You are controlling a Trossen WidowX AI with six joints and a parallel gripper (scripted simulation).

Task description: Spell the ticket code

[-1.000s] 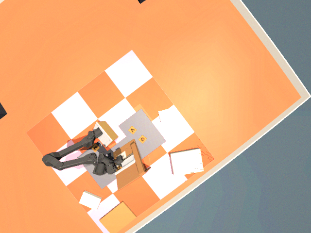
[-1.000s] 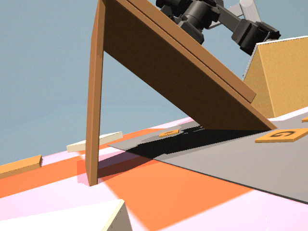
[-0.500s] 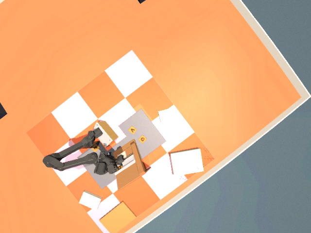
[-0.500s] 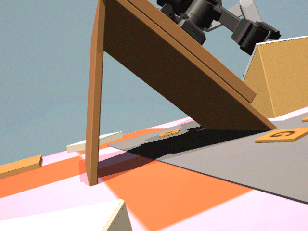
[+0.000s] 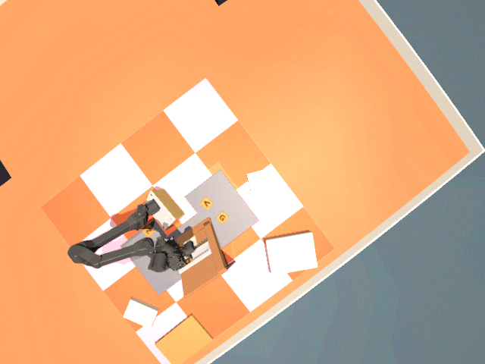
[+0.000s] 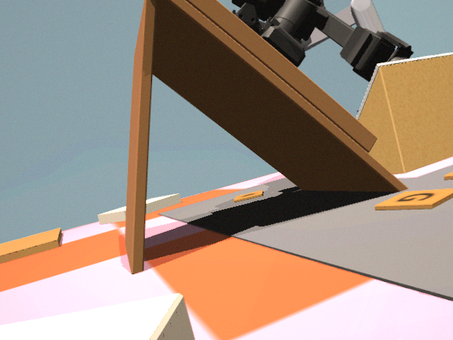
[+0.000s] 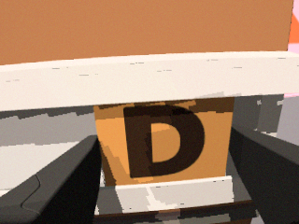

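The white ticket is 70 mm below my gripper tip, 50 mm behind it and 30 mm to the left of it. Also, from my gripper tip: orange d tile: right at my gripper tip; then g tile: 250 mm to the left, 150 mm below, 70 mm behind; then grey mat: 160 mm below, 140 mm behind, 30 mm to the left.
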